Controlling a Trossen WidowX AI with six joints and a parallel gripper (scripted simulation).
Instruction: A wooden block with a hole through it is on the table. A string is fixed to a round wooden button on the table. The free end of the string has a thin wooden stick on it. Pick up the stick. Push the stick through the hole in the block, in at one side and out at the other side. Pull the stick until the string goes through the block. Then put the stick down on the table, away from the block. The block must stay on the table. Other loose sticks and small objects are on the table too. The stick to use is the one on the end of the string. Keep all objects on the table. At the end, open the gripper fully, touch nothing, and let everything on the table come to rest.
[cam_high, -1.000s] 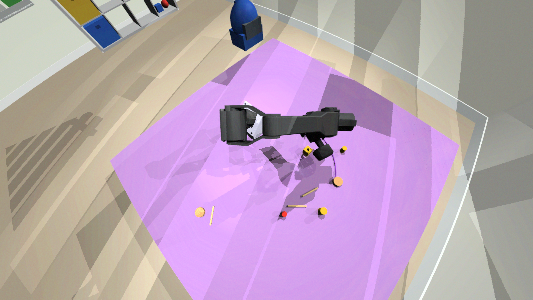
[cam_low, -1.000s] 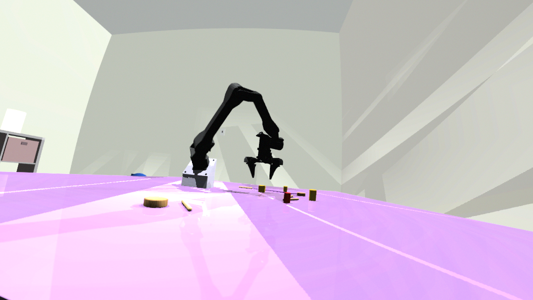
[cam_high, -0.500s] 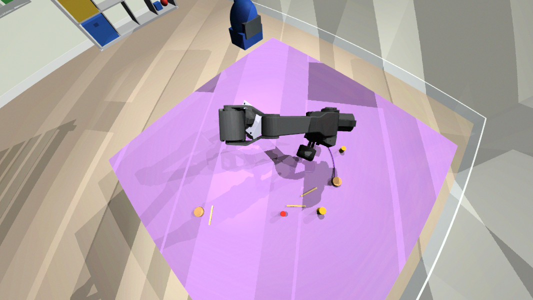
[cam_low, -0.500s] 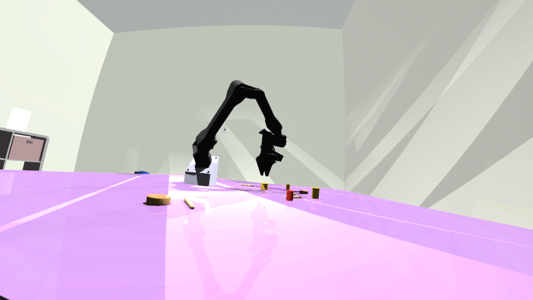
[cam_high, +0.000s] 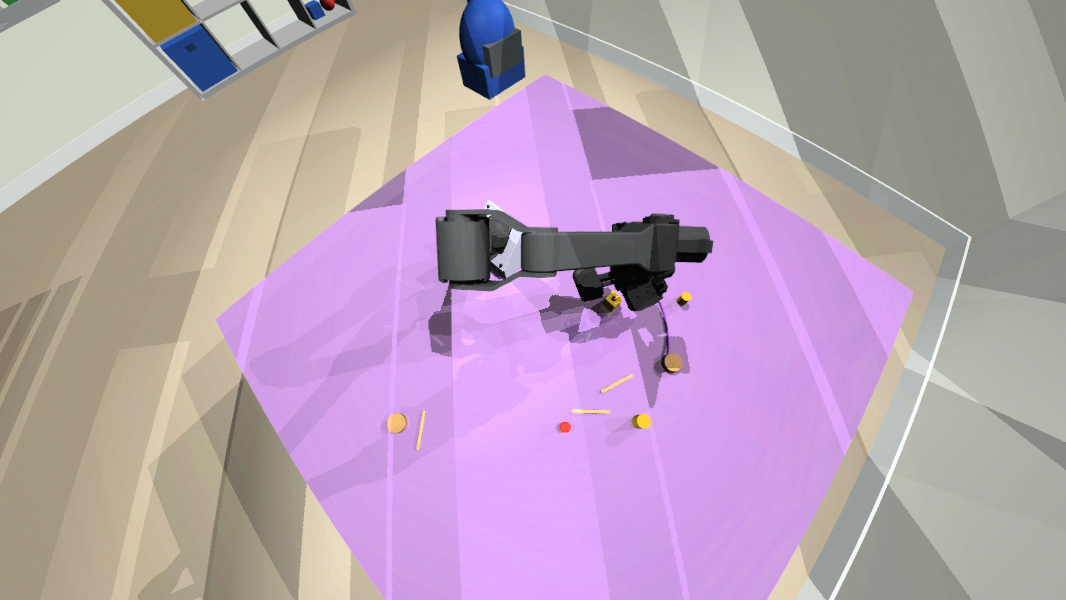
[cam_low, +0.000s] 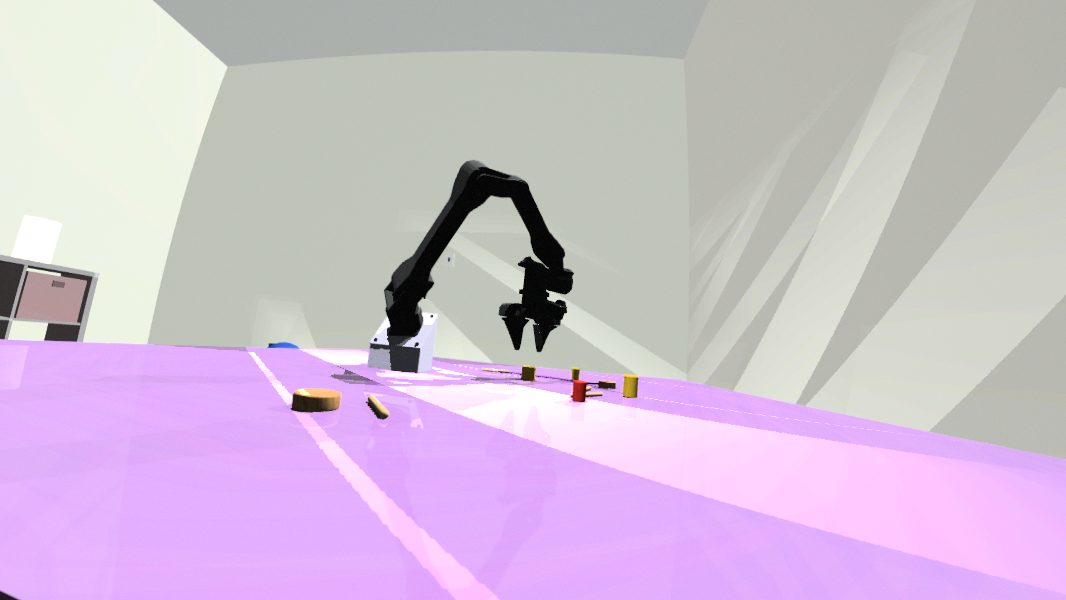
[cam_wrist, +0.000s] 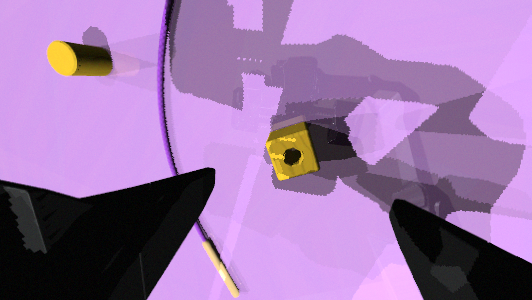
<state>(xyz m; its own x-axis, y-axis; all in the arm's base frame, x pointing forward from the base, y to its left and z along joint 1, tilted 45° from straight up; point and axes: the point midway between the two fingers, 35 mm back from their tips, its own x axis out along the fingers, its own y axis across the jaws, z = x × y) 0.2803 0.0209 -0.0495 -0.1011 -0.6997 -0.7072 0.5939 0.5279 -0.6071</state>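
My gripper tip is 1 cm short of the yellow wooden block and 5 cm above it. Also, from my gripper tip: thin stick: 7 cm behind, 13 cm to the left, 6 cm below; red piece: 7 cm ahead, 28 cm to the right, 5 cm below.
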